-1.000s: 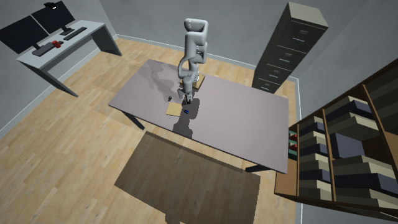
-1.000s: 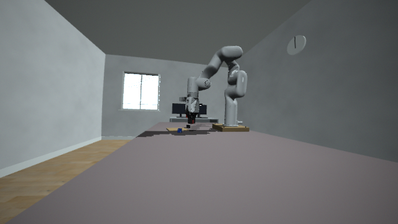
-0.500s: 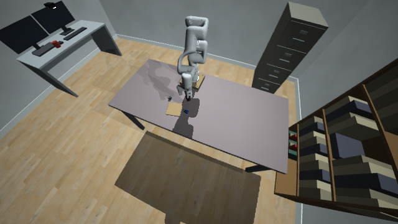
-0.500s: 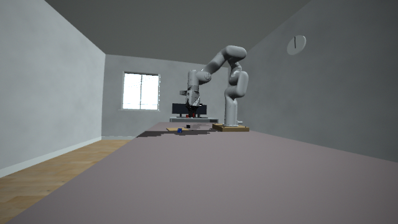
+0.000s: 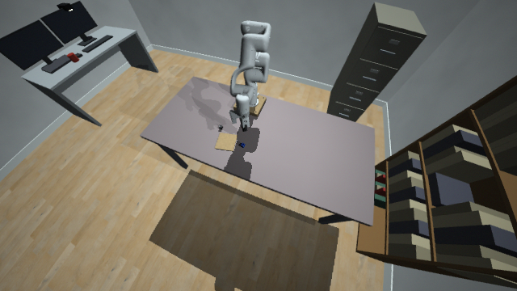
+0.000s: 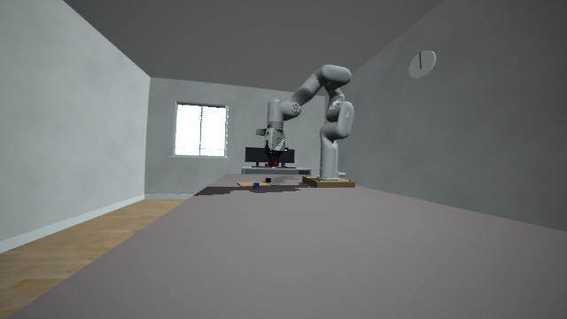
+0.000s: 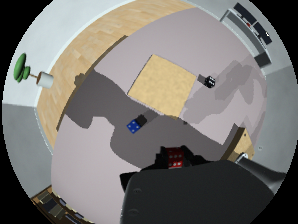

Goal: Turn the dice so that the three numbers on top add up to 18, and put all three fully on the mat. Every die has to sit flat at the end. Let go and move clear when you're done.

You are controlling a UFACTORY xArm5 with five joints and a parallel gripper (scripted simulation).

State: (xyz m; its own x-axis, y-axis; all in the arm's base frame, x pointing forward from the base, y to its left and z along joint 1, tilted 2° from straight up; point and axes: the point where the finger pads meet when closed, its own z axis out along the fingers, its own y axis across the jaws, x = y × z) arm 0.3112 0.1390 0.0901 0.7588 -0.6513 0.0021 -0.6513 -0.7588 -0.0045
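The tan mat lies 11 cm ahead of my hand, 10 cm to the right of it and 12 cm below it. Also, from my hand: black die (3 cm ahead, 21 cm to the right, 11 cm below); blue die (8 cm ahead, 3 cm to the left, 11 cm below); red die (1 cm below).
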